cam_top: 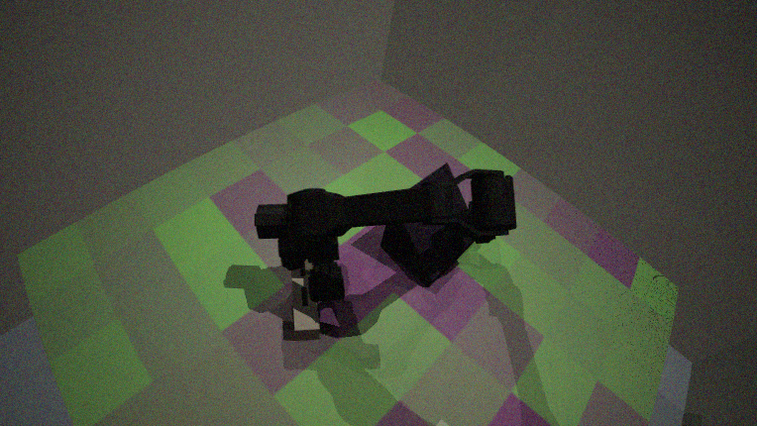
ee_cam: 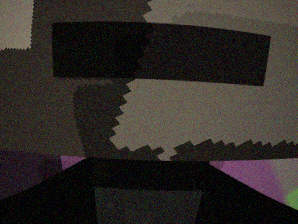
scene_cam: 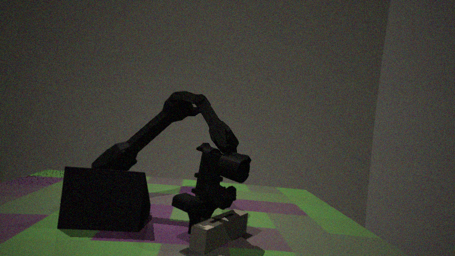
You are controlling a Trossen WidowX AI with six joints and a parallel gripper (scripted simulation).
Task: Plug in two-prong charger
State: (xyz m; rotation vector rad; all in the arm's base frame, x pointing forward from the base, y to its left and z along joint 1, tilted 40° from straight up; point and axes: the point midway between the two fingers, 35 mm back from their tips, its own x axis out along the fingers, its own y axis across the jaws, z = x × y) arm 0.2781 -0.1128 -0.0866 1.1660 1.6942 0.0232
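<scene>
Now: the dark charger 10 mm to the right of my gripper tip, 10 mm ahead of it and 10 mm above it.
</scene>
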